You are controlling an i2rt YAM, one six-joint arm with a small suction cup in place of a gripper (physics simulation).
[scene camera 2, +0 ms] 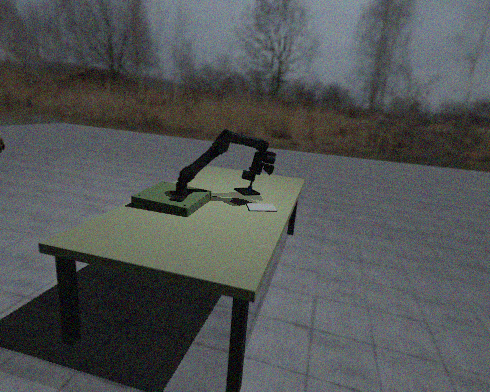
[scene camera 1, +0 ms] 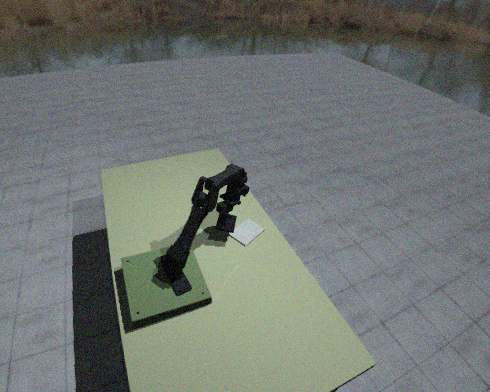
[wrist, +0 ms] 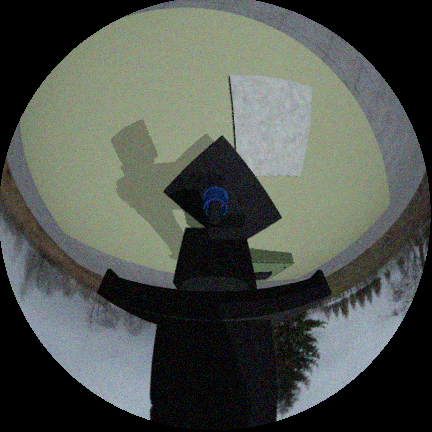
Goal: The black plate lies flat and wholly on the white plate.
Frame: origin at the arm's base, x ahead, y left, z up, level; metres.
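Where they show: end effector, tool point: [scene camera 2: 248, 191] [scene camera 1: 225, 220] [wrist: 214, 192]; arm's base, origin of the base link: [scene camera 2: 181, 195] [scene camera 1: 175, 275].
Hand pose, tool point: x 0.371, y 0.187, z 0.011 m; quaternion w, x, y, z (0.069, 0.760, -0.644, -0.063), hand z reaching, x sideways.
Note:
Things, the pixels of their centre, and the offset from my tool point. Level surfaces: height alone.
- black plate, body centre: [wrist: 228, 202] [scene camera 1: 226, 222] [scene camera 2: 247, 191] 0.008 m back, 0.019 m right, 0.007 m up
- white plate, body centre: [wrist: 274, 128] [scene camera 1: 246, 231] [scene camera 2: 261, 207] 0.091 m ahead, 0.075 m right, 0.066 m down
- pale yellow-green table, its level: 0.069 m down
The black plate [scene camera 1: 228, 223] [scene camera 2: 248, 191] [wrist: 235, 185] hangs from my suction cup, held above the table, with its shadow on the table below it. My gripper [wrist: 215, 200], a suction cup with a blue ring, is on the plate's upper face; the tip is small and dark in the scene views. The white plate [scene camera 1: 247, 232] [scene camera 2: 262, 207] [wrist: 274, 127] lies flat on the table beside the black plate. The black plate is turned relative to the white plate and covers a lower corner of it in the wrist view.
The arm stands on a green base block [scene camera 1: 145, 295] [scene camera 2: 155, 196] [wrist: 275, 257] on the pale yellow-green table [scene camera 1: 260, 320] [scene camera 2: 165, 245] [wrist: 100, 75]. The table's long edge runs near the white plate.

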